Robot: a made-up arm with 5 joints.
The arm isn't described. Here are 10 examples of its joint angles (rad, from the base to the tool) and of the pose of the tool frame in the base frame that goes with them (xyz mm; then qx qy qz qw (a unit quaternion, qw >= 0)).
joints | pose
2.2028 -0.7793 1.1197 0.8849 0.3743 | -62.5 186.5 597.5 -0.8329 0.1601 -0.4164 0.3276
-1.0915 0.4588 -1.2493 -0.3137 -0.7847 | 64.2 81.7 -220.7 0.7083 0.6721 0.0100 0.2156
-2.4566 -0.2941 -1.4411 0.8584 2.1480 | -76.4 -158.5 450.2 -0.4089 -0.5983 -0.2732 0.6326
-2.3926 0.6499 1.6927 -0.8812 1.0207 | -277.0 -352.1 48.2 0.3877 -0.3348 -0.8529 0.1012
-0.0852 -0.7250 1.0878 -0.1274 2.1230 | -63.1 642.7 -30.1 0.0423 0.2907 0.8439 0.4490
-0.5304 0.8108 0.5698 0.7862 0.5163 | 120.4 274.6 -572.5 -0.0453 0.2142 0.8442 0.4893
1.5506 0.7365 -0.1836 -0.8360 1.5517 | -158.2 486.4 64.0 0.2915 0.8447 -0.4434 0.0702
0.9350 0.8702 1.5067 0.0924 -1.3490 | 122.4 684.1 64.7 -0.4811 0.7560 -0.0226 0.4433
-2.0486 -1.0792 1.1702 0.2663 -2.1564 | -105.2 -134.0 -115.1 0.0511 -0.8009 0.1113 0.5861
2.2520 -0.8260 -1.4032 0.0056 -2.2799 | -42.2 278.2 368.8 -0.2045 -0.7545 -0.3540 0.5134
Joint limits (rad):
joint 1: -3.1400..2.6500
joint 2: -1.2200..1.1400
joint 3: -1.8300..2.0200
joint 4: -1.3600..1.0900
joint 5: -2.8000..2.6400
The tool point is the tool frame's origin. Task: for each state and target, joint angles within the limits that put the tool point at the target. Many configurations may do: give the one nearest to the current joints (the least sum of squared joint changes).
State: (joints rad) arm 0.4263 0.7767 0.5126 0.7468 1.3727
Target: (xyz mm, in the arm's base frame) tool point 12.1 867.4 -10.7
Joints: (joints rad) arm 0.7536 0.6836 0.6050 0.5698 1.2770
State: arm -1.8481 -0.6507 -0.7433 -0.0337 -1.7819
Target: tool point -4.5 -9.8 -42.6
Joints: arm -1.8835 -0.9927 -0.6989 -0.3011 -2.1862
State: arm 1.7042 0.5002 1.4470 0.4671 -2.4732
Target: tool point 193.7 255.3 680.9
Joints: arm 2.3693 0.8072 1.6972 0.1731 -2.4104
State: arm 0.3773 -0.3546 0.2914 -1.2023 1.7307
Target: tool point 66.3 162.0 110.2
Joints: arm 0.2893 -0.6982 -0.2803 -0.7969 1.5956
